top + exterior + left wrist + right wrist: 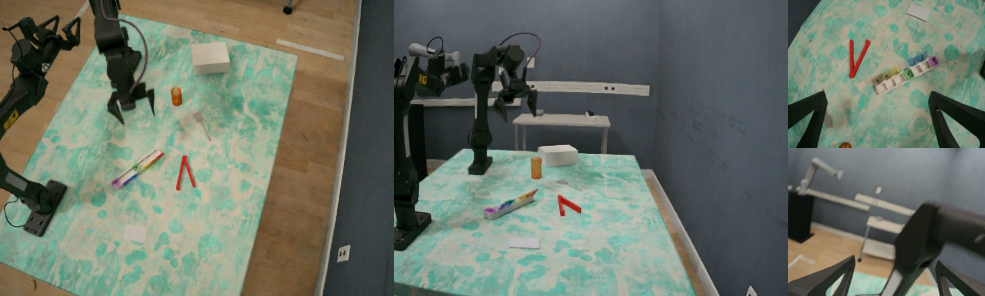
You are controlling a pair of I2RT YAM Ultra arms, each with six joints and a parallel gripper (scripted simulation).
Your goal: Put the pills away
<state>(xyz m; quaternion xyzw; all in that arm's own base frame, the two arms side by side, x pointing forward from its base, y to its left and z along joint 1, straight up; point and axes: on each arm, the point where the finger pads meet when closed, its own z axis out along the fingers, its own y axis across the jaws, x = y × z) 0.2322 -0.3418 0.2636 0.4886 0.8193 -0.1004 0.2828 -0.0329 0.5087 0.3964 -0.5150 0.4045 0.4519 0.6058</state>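
Now: the orange pill bottle 310 mm ahead of my right hand, 80 mm to the left of it and 390 mm below it. The rest, counted from my right hand: white box 360 mm ahead, 310 mm to the left, 380 mm below; lid 250 mm ahead, 330 mm to the right, 390 mm below; white card 380 mm ahead, 460 mm to the right, 410 mm below.
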